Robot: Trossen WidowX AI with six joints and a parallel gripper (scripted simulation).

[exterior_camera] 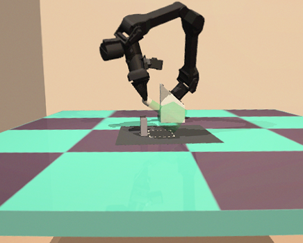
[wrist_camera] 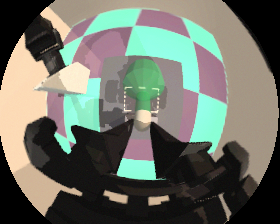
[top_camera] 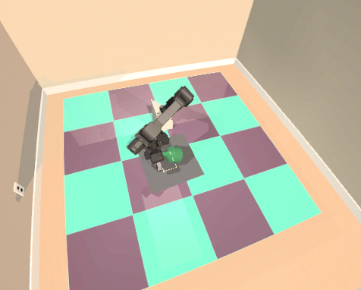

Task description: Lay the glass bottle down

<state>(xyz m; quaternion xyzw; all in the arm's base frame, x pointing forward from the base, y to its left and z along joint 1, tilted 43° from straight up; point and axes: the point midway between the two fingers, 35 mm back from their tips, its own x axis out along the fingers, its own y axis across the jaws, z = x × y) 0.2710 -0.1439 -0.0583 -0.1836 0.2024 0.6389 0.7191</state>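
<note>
The green glass bottle is 40 mm to the left of my gripper tip and 30 mm below it. The rest, counted from my gripper tip: dark grey mat (110 mm below, 60 mm to the left).
</note>
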